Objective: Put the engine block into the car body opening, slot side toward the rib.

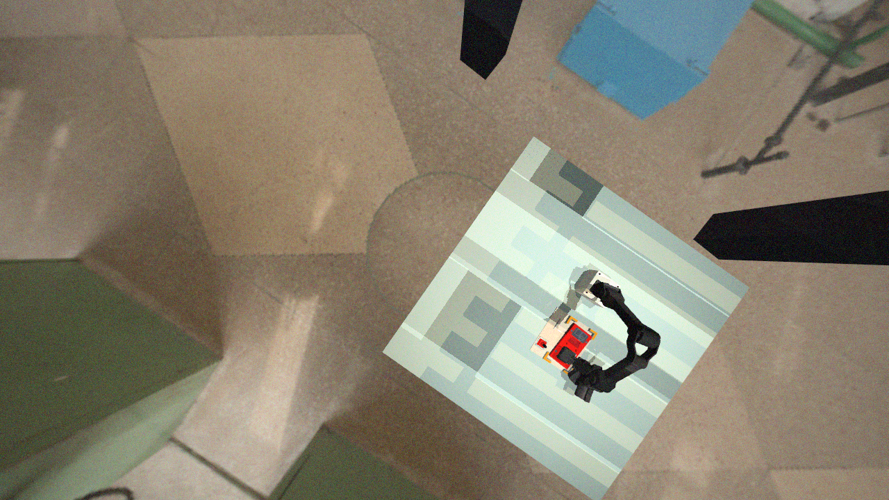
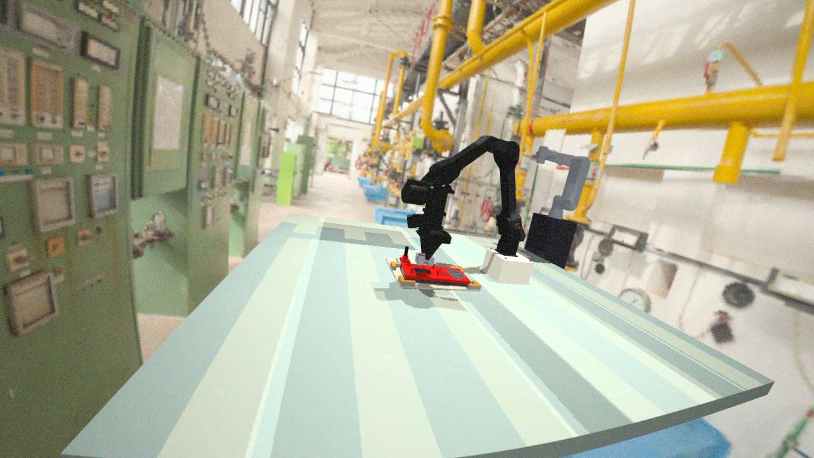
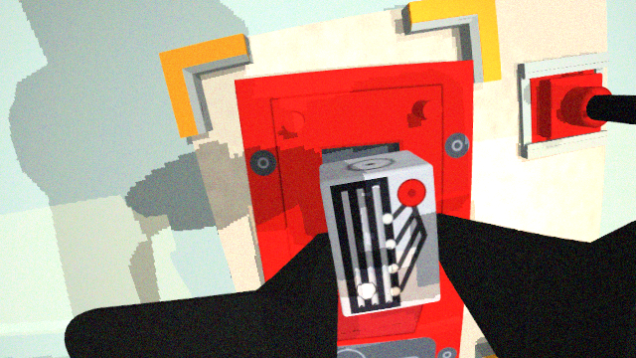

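Right now the engine block is 10 mm below my gripper tip.
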